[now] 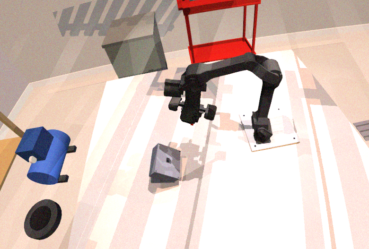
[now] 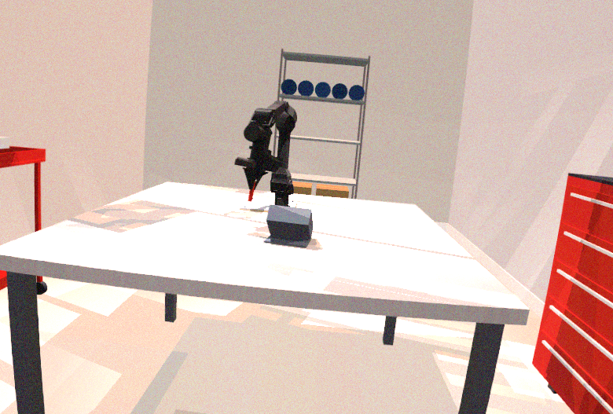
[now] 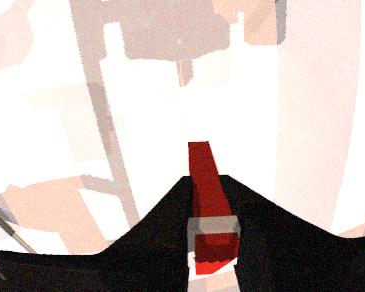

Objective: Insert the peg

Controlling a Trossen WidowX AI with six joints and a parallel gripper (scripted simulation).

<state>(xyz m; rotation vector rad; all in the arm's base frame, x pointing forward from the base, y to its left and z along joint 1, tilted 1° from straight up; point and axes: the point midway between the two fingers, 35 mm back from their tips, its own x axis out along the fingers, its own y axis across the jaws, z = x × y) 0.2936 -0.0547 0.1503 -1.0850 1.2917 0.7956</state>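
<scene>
Right now my gripper tip is 130 mm short of the sloped panel, 160 mm to the right of it and 70 mm above it. Also, from my gripper tip: peg: 20 mm above.
</scene>
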